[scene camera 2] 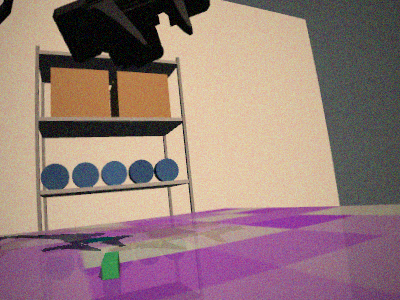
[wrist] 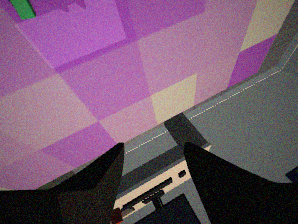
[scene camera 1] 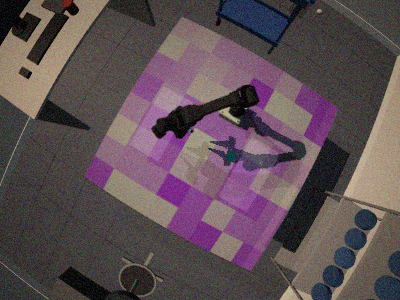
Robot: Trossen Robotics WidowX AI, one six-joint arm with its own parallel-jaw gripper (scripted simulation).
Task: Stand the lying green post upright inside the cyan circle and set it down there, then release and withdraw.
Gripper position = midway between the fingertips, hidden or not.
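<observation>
My gripper point(scene camera 2: 169, 39) is visible; likewise my gripper point(wrist: 154, 147).
</observation>
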